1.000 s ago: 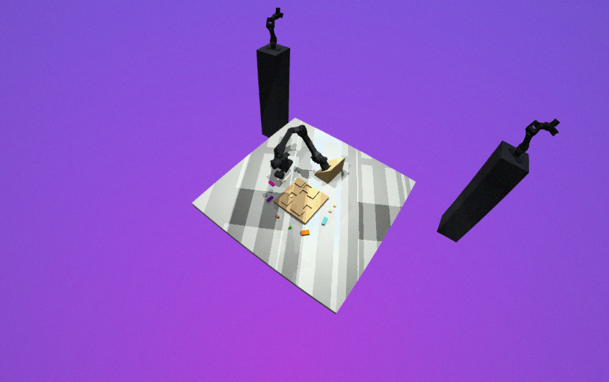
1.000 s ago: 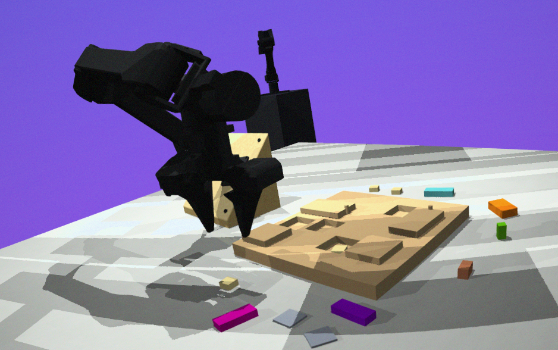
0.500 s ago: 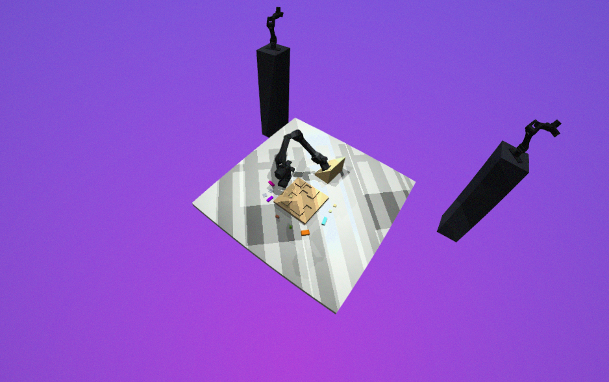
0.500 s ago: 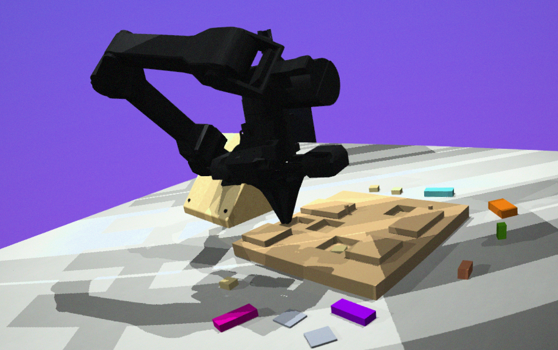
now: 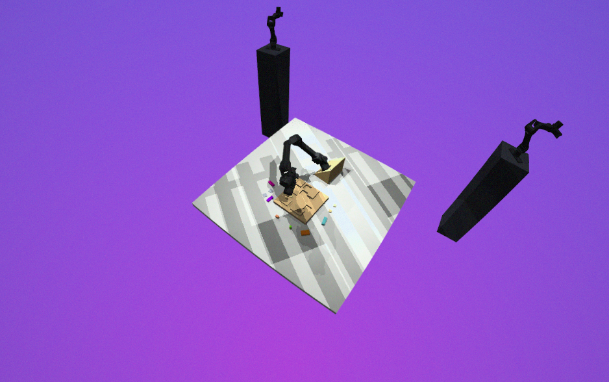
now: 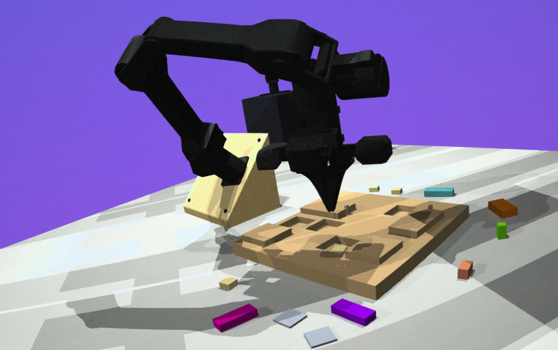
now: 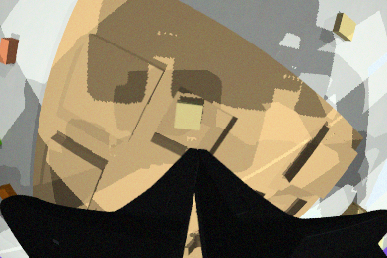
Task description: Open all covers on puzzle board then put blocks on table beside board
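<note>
Right now the tan puzzle board is 6 cm to the left of my gripper tip, 6 cm below it and 3 cm behind it. Round my gripper tip: cyan piece (32 cm to the left, 7 cm below, 4 cm ahead); then magenta piece (20 cm to the right, 8 cm below, 2 cm behind); then purple piece (12 cm to the right, 11 cm ahead, 8 cm below).
</note>
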